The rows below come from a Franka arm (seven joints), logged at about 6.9 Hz.
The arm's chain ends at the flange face. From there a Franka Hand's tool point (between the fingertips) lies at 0.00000 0.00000 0.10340 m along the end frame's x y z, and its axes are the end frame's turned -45 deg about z.
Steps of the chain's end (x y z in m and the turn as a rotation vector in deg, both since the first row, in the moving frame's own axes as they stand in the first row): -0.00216 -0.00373 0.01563 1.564 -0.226 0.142; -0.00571 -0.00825 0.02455 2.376 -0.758 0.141; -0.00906 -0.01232 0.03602 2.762 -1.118 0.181; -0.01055 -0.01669 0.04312 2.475 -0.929 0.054; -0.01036 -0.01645 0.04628 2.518 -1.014 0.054; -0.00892 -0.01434 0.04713 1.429 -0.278 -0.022
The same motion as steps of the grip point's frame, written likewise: 0.00282 -0.00645 0.01559 1.266 0.946 0.142; 0.00387 -0.01387 0.02445 2.216 1.144 0.141; 0.00441 -0.02006 0.03588 2.744 1.162 0.181; 0.00632 -0.02360 0.04301 2.407 1.093 0.054; 0.00623 -0.02346 0.04616 2.498 1.063 0.054; 0.00530 -0.01863 0.04710 1.207 0.814 -0.022
